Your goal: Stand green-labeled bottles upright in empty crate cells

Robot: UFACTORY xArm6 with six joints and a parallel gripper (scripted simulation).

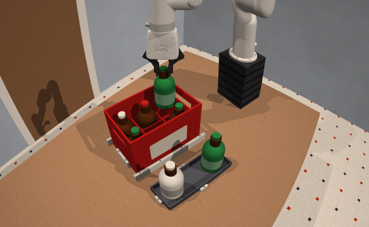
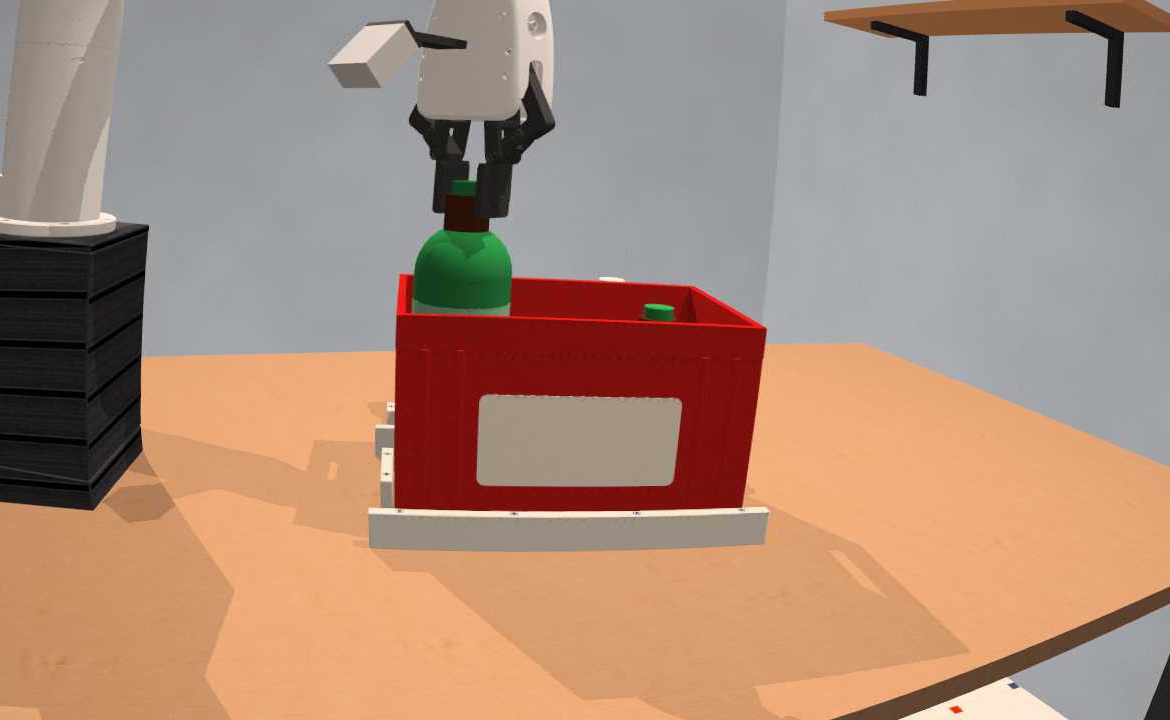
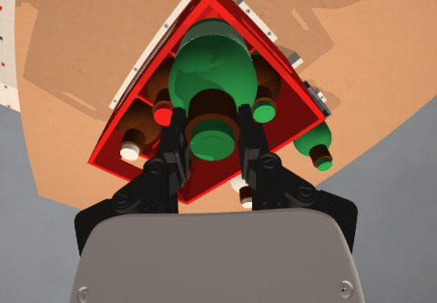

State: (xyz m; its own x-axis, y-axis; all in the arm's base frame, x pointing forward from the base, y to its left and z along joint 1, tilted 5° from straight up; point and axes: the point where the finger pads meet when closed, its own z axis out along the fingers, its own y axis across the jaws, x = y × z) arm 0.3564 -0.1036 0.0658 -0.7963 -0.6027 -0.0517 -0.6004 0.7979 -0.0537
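The crate lies 18 cm below my hand, 9 cm ahead of it and 3 cm to the left of it. Round my hand: dark tray: 25 cm below, 24 cm to the left, 12 cm ahead; then green bottle: 25 cm to the left, 18 cm below, 4 cm ahead; then white-labeled bottle: 22 cm to the left, 20 cm ahead, 18 cm below.
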